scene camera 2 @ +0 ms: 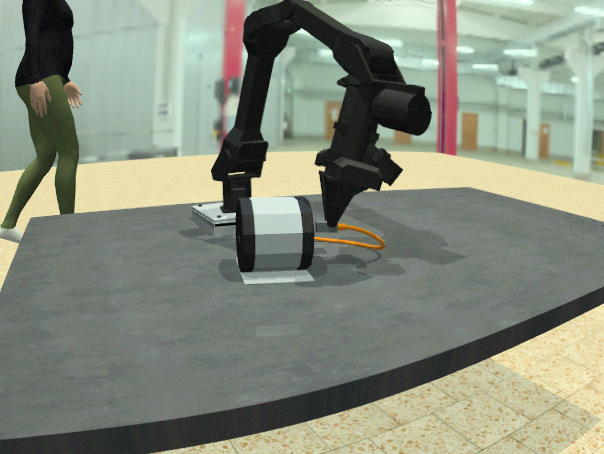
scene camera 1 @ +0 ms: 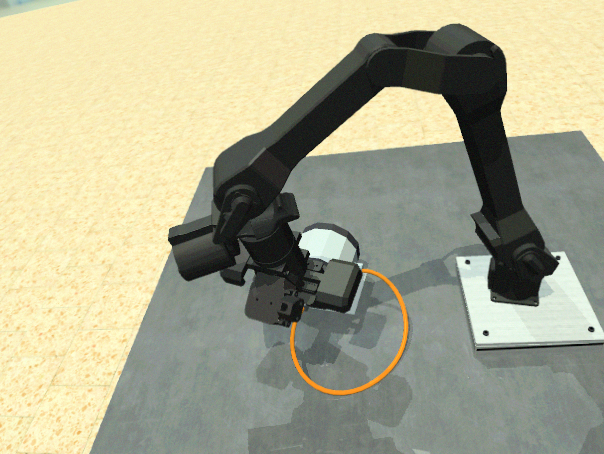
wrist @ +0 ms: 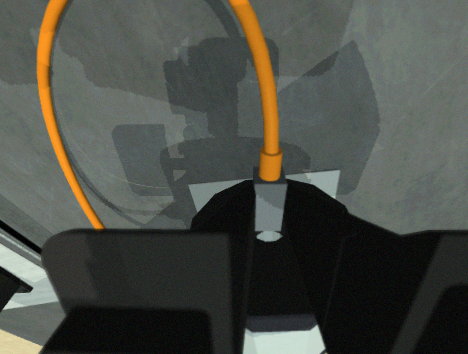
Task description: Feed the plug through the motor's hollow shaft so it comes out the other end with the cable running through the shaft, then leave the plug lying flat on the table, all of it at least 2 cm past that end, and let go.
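Frame: origin at the arm's base, x right, y down, z ahead, level; millimetres.
Seen in the pictures: gripper, fingertip midpoint: [scene camera 2: 329, 225] [scene camera 1: 304, 301] [wrist: 268, 195]; arm's base at its link origin: [scene camera 1: 513, 287].
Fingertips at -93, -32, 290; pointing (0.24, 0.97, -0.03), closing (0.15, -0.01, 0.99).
Note:
Offsets run from my fingertips to a thing's top centre, as dx, dy, dz. Level surfaces: height alone.
The motor @[+82, -40, -6] [scene camera 1: 330, 242] [scene camera 2: 278, 230], a white drum with black end rings, lies on its side on a pale foot plate @[+82, +60, -3] [scene camera 2: 278, 278] [wrist: 201, 196]. My gripper [scene camera 2: 333, 224] [wrist: 268, 195] is beside one end of it, shut on the plug @[+4, -6, -1] [scene camera 2: 325, 227] [wrist: 269, 207], a small grey block held level above the table and pointing at that end face. A pale round spot lies right before the plug's front; I cannot tell whether the tip is inside the bore. The orange cable [scene camera 1: 406, 325] [scene camera 2: 367, 245] [wrist: 270, 110] loops back from the plug towards the motor. The fingertips are hidden in scene view 1.
The arm's white base plate [scene camera 1: 550, 322] [scene camera 2: 211, 215] is bolted to the grey table @[dy +62] [scene camera 1: 200, 390] [scene camera 2: 200, 350], beyond the motor in scene view 2. The cable loop bulges out past the gripper, on the side away from the motor. A person [scene camera 2: 50, 105] stands behind the table.

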